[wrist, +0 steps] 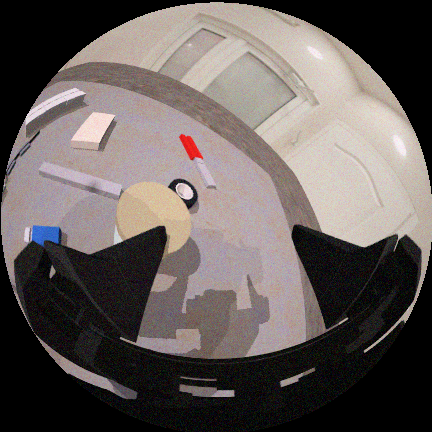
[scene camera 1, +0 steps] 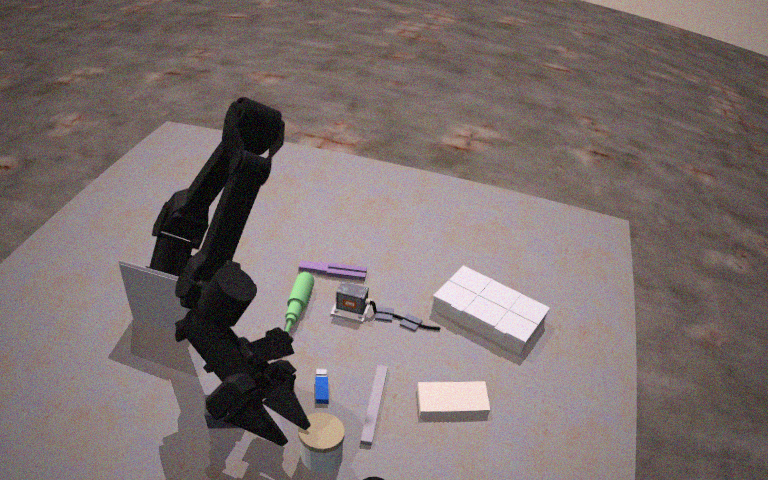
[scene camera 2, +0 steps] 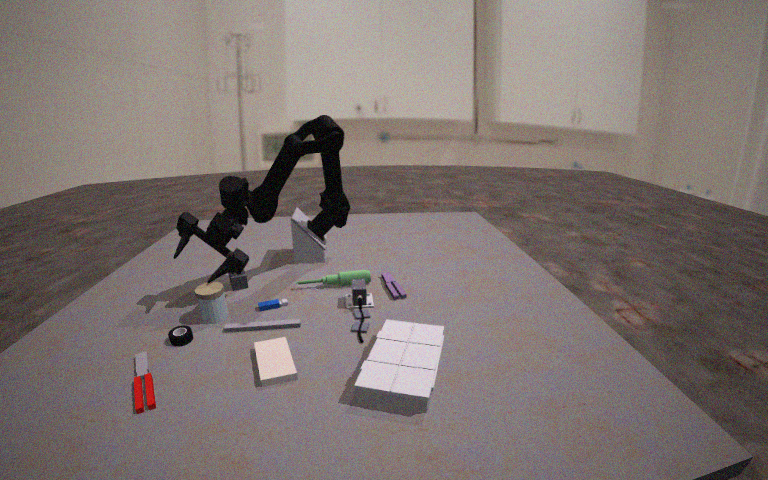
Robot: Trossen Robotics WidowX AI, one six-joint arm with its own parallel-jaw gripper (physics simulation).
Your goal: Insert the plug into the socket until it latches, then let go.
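Pixels of known places: gripper, fingertip midpoint: [wrist: 231, 231] [scene camera 1: 297, 435] [scene camera 2: 191, 269]; arm's base, origin of the base link: [scene camera 1: 166, 274] [scene camera 2: 315, 230].
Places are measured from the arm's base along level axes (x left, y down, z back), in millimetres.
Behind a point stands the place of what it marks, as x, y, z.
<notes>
The blue plug [scene camera 1: 321, 389] @(-110, 62, -319) [scene camera 2: 270, 305] @(-102, 64, -328) [wrist: 46, 234] @(-111, 62, -321) with a pale tip lies on the table, its tip toward the socket's side. The socket [scene camera 1: 352, 300] @(81, 40, -322) [scene camera 2: 359, 291] @(96, 35, -343) is a dark box on a small white base, with an orange-marked opening on its front and a black cable at its side. My gripper [scene camera 1: 297, 434] @(-269, -32, -330) [scene camera 2: 192, 269] @(-269, -32, -330) [wrist: 231, 231] @(-269, -32, -330) is wide open and empty, tilted down above the table beside the jar. In the wrist view its left finger overlaps the jar's lid, and the plug shows beyond that finger. The socket's box does not show in the wrist view.
The lidded jar [scene camera 1: 321, 433] @(-233, 3, -352) [scene camera 2: 212, 308] @(-218, 37, -379) [wrist: 145, 212] @(-219, 4, -348) stands by one fingertip. A dark block [scene camera 2: 238, 281] @(-196, 51, -221), a grey bar [scene camera 1: 373, 404] @(-116, 63, -403), black tape [scene camera 2: 180, 335] @(-270, 54, -452) and a cream box [scene camera 1: 453, 399] @(-80, 59, -523) lie around. A green screwdriver [scene camera 1: 300, 294] @(70, 41, -231), purple clip [scene camera 1: 334, 270] @(177, 63, -265) and white box [scene camera 1: 489, 305] @(134, 40, -559) are farther off.
</notes>
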